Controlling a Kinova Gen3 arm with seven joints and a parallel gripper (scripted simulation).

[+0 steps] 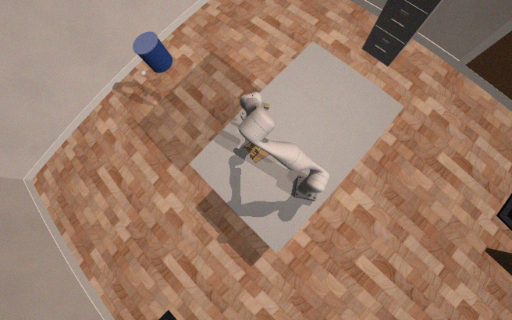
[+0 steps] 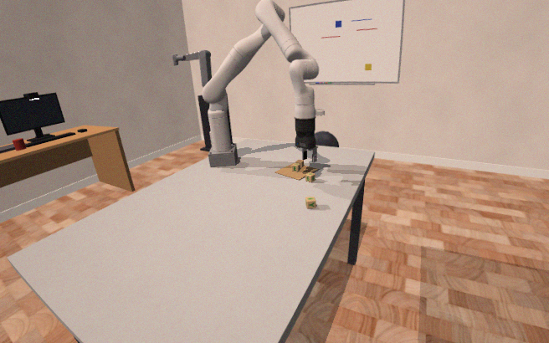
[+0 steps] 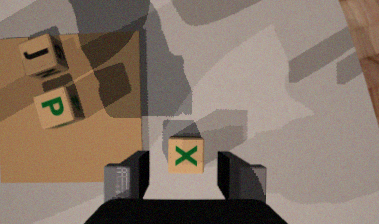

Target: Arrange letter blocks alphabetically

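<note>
Now: hand 90 mm above the X block. Round my hand: tan mat 100 mm below, 90 mm behind, 70 mm to the left.
</note>
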